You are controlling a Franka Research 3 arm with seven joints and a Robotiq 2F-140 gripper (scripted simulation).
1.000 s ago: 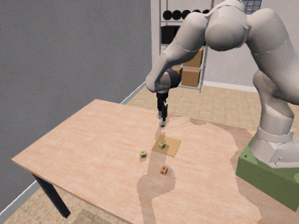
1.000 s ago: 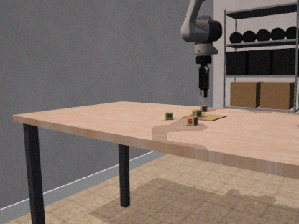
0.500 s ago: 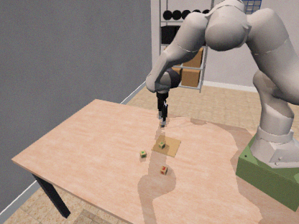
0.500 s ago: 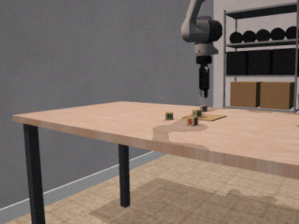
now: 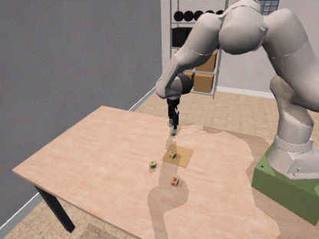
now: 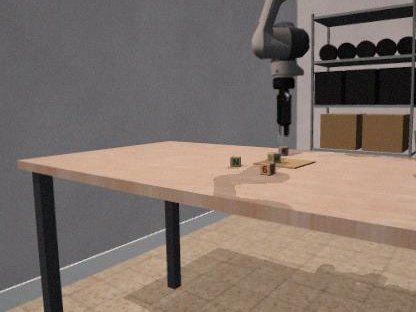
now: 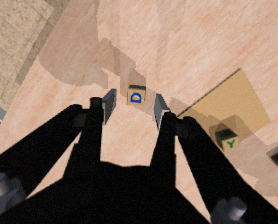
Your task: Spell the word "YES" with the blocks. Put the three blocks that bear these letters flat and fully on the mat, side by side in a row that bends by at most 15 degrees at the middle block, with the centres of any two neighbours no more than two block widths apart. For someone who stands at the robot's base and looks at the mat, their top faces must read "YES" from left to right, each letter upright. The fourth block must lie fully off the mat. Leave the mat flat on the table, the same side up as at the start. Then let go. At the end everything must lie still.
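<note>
The S block is 6 cm below my hand. Round my hand: green N block (4 cm ahead, 29 cm to the left, 6 cm below); then Y block (4 cm behind, 20 cm to the left, 5 cm below); then tan mat (7 cm behind, 17 cm to the left, 7 cm below).
</note>
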